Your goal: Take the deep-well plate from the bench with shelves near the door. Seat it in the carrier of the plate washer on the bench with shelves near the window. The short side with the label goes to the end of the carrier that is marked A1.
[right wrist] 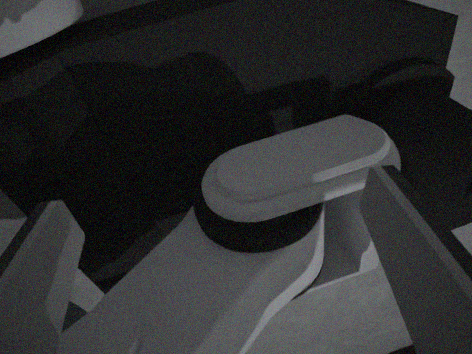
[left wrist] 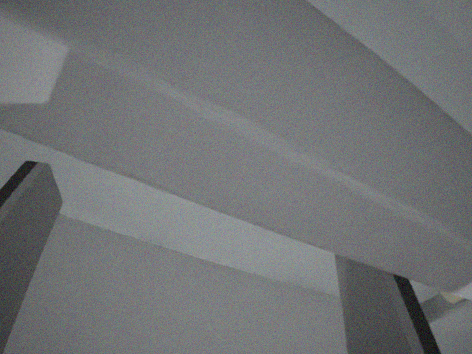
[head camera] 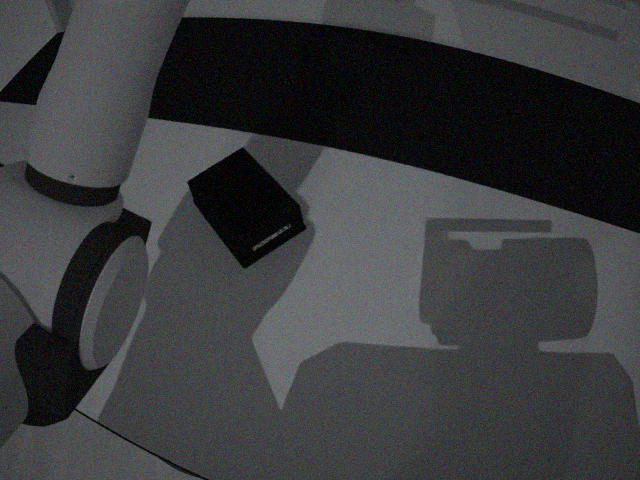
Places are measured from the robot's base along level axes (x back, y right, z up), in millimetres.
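Pixels of known places: right gripper, between the fingertips: (right wrist: 218,203).
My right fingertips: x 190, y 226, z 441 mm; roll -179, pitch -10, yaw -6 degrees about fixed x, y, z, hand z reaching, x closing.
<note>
Behind a point stands the place of what it marks.
A black block (head camera: 245,206) @(y -208, x -524, z 801 mm) with a pale strip on its short lower-right side lies on the pale surface (head camera: 372,206) @(y -72, x -567, z 764 mm) in the head view. It looks like the deep-well plate, but its wells cannot be made out. My left gripper (left wrist: 201,200) @(y -82, x -684, z 1252 mm) is open with no object held. A large grey slab (left wrist: 240,165) @(y -75, x -646, z 1208 mm) crosses the left wrist view and covers the tip of its right-hand finger. My right gripper (right wrist: 218,203) @(y 226, x 190, z 441 mm) is open, with pale and black rounded parts beyond its fingers. The left gripper is outside the head view. The plate washer and its carrier do not show.
My left arm (head camera: 98,98) @(y -157, x -306, z 1166 mm) fills the left of the head view, beside the black block. A broad black band (head camera: 387,98) @(y -73, x -770, z 763 mm) curves behind the block. Shadows fall over the pale surface. A thin dark edge line (head camera: 129,440) @(y -288, x -223, z 760 mm) runs at the lower left.
</note>
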